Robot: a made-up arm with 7 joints. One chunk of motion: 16 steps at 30 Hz.
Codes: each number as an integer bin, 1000 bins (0 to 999) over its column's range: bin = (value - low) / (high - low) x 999, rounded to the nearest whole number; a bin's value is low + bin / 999 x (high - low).
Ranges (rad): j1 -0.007..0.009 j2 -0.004..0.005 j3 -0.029..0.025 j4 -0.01..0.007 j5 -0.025..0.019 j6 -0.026..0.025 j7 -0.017..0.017
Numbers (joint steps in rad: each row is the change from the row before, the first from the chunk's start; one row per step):
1: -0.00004 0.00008 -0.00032 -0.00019 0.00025 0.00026 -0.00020
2: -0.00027 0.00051 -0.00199 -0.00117 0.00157 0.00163 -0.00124
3: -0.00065 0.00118 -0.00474 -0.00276 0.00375 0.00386 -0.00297
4: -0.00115 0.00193 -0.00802 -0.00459 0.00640 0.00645 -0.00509
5: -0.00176 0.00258 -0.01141 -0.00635 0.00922 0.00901 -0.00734
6: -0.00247 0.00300 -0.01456 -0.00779 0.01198 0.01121 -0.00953
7: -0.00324 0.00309 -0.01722 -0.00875 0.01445 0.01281 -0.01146
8: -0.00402 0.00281 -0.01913 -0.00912 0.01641 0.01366 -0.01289
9: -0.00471 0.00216 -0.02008 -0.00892 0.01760 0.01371 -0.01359
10: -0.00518 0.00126 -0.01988 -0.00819 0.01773 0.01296 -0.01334
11: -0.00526 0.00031 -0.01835 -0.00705 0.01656 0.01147 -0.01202
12: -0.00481 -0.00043 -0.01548 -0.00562 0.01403 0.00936 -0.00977
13: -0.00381 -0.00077 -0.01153 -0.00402 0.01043 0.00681 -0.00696
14: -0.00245 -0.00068 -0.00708 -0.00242 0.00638 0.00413 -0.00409
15: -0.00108 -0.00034 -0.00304 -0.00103 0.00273 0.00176 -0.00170
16: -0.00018 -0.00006 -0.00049 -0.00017 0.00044 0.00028 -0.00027
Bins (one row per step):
1: 435 453 531 576 573 514 494
2: 420 501 500 519 603 541 463
3: 396 575 449 425 653 585 412
4: 365 658 388 318 713 636 350
5: 327 730 325 214 777 686 284
6: 283 777 267 130 840 729 219
7: 235 787 218 73 896 760 163
8: 186 756 183 52 940 777 121
9: 143 684 165 63 967 778 100
10: 114 584 169 106 970 763 108
11: 109 478 197 173 944 734 146
12: 137 396 250 257 886 693 212
13: 199 359 323 351 804 643 295
14: 284 369 406 445 712 590 379
15: 370 406 480 527 630 544 450
16: 426 437 527 578 578 515 492

